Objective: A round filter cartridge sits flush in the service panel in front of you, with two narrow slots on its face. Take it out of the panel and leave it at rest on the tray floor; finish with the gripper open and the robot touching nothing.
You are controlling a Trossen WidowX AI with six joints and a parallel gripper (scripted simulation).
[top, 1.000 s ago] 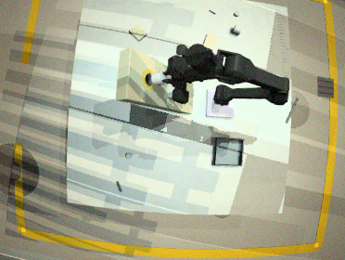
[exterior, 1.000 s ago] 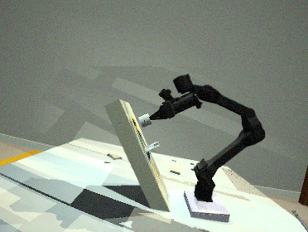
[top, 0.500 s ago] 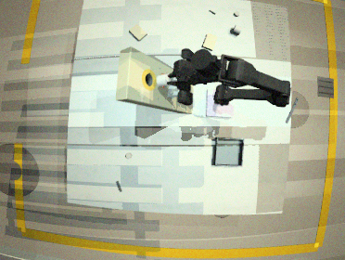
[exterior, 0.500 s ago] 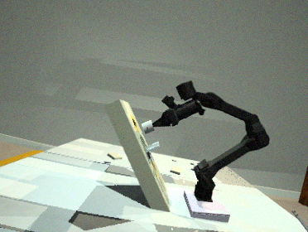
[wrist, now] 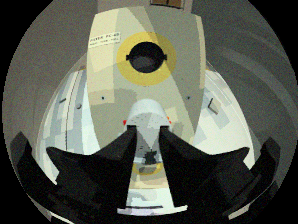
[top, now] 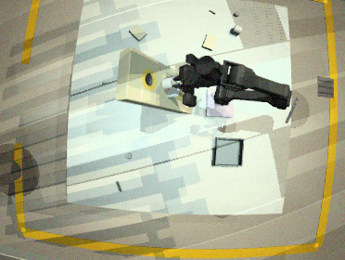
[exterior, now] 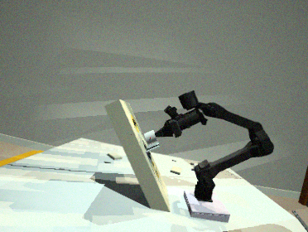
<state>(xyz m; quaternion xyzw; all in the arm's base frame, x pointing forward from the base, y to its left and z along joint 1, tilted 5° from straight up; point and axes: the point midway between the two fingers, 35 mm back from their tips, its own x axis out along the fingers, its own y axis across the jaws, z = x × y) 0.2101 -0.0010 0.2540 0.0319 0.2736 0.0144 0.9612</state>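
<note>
The round filter cartridge is 10 mm below my gripper tip and 10 mm ahead of it. Also, from my gripper tip: tray 330 mm behind, 270 mm to the left, 240 mm below.
</note>
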